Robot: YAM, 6 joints.
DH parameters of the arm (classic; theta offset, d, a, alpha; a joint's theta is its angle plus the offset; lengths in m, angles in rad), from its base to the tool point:
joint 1: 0 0.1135 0.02 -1.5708
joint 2: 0 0 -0.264 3.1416
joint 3: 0.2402 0 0.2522 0
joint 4: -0.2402 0 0.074 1.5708
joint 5: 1.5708 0 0 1.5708
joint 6: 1.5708 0.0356 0 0
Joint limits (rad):
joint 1: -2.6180..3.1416
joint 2: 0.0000..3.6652
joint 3: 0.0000..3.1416
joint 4: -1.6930..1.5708
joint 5: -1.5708..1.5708
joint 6: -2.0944..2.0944
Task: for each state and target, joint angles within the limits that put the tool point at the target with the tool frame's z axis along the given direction. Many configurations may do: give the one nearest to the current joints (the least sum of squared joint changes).
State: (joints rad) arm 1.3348 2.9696 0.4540 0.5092 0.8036 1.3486
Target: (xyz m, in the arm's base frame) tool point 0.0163 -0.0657 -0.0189 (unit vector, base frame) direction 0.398 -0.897 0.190
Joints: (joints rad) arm 1.6336 3.3984 0.3691 -0.3159 0.3480 1.3486
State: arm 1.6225 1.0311 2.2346 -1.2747 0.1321 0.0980
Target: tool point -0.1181 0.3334 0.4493 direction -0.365 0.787 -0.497
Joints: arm 1.9023 1.6508 1.9396 -0.8113 -0.0892 0.0980
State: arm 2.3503 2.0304 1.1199 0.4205 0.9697 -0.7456
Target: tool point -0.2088 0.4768 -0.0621 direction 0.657 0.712 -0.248
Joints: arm 2.0458 2.9040 1.8422 0.4212 1.1429 -0.7456
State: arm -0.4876 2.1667 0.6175 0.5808 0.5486 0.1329
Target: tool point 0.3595 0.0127 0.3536 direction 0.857 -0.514 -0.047
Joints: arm 0.0939 1.5139 1.2043 0.2513 0.6333 0.1329
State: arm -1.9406 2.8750 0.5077 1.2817 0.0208 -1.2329
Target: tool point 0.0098 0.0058 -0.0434 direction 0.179 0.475 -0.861
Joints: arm -1.2719 3.0792 0.0019 1.0704 -0.3164 -1.2329
